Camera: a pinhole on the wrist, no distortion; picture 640 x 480 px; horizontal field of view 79.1 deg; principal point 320.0 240.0 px. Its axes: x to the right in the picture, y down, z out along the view. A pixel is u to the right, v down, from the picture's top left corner.
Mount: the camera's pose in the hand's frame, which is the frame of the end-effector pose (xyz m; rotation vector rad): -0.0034 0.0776 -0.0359 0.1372 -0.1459 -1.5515
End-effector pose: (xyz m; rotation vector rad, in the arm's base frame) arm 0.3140 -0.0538 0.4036 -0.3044 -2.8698 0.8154
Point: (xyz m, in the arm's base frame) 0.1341 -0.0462 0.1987
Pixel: outside the picture
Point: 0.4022 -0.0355 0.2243
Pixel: 216.3 104.4
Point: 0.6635 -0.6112 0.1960
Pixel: outside the picture
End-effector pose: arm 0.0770 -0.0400 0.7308 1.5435 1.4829 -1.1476
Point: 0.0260 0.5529 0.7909
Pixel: behind the camera
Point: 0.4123 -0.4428 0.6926
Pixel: 28.5 188.7
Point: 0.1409 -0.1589 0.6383
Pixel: 309.3 413.4
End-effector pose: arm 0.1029 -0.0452 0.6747 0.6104 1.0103 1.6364
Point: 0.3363 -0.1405 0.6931
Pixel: 616.2 31.4
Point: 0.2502 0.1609 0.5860
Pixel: outside the picture
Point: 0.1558 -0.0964 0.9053
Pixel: 127.2 141.5
